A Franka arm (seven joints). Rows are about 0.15 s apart.
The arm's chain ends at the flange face. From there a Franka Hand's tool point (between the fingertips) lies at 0.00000 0.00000 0.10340 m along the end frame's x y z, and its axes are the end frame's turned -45 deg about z.
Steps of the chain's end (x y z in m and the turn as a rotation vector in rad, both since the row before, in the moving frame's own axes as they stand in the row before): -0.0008, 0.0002, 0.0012, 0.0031, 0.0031, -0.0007; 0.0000, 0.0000, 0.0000, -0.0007, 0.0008, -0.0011; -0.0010, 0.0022, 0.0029, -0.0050, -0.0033, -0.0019; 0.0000, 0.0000, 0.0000, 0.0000, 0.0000, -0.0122; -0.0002, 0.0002, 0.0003, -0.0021, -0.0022, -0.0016; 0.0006, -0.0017, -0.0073, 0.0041, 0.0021, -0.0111; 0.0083, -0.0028, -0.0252, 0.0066, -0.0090, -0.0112; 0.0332, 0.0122, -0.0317, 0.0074, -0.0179, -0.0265; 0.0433, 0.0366, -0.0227, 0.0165, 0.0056, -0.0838
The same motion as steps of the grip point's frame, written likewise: -0.0003, -0.0004, 0.0012, 0.0000, 0.0044, -0.0007; 0.0000, 0.0001, 0.0000, -0.0011, 0.0001, -0.0011; -0.0029, 0.0010, 0.0029, -0.0012, -0.0059, -0.0019; 0.0000, 0.0000, 0.0000, 0.0000, 0.0000, -0.0122; -0.0006, 0.0000, 0.0003, 0.0001, -0.0030, -0.0016; 0.0021, -0.0009, -0.0073, 0.0014, 0.0044, -0.0111; 0.0077, 0.0027, -0.0252, 0.0110, -0.0017, -0.0112; 0.0141, 0.0303, -0.0317, 0.0179, -0.0074, -0.0265; 0.0063, 0.0556, -0.0227, 0.0077, 0.0156, -0.0838
